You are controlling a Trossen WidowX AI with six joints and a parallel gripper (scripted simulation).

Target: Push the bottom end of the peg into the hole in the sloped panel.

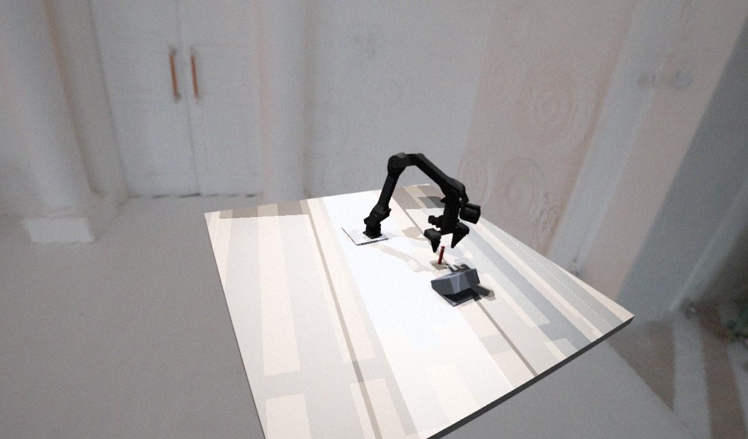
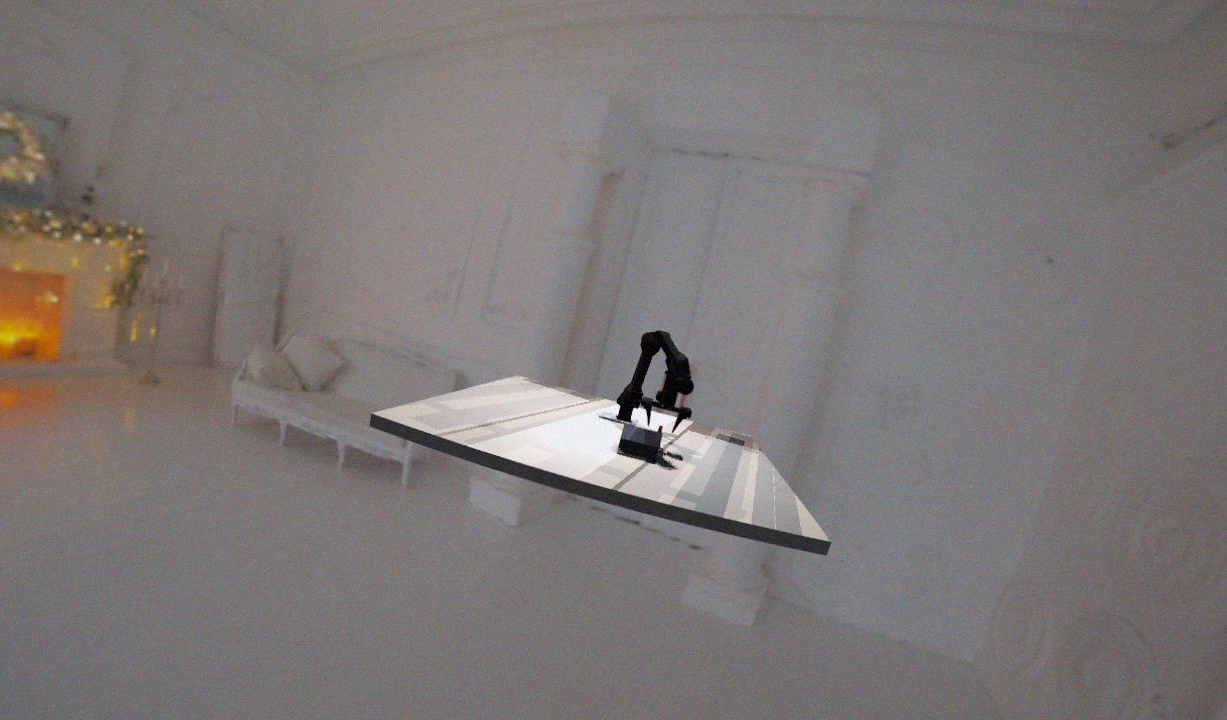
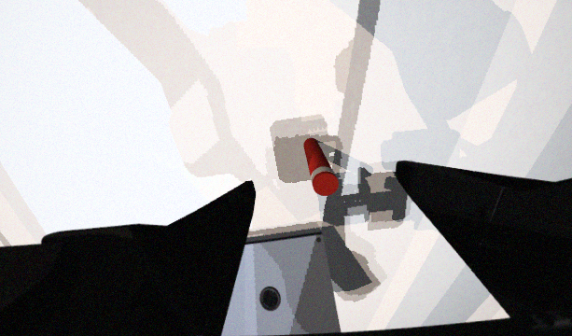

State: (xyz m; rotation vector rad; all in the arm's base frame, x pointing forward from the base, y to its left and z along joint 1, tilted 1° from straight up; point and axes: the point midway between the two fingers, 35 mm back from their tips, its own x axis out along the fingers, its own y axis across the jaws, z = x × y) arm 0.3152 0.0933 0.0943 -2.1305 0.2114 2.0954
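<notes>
Now: the red round peg 1 cm below my gripper tip. Round my gripper tip: grey sloped panel: 14 cm ahead, 9 cm to the right, 3 cm below.
</notes>
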